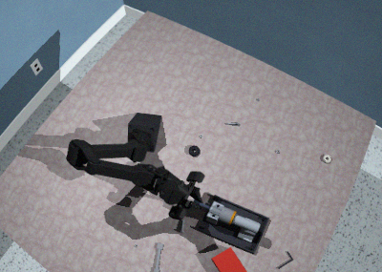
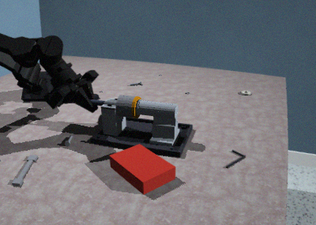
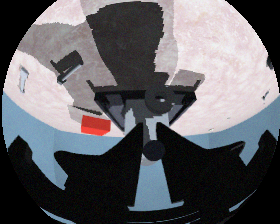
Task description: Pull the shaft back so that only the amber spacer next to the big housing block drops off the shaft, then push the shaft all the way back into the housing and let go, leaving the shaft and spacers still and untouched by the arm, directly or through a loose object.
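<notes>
The dark shaft is 9 cm ahead of my hand and 1 cm to the right of it. Also, from my hand: black disc 23 cm to the left, 8 cm below, 7 cm behind; grey spacer 12 cm ahead, 2 cm to the right; amber spacer 14 cm ahead, 2 cm to the right.
</notes>
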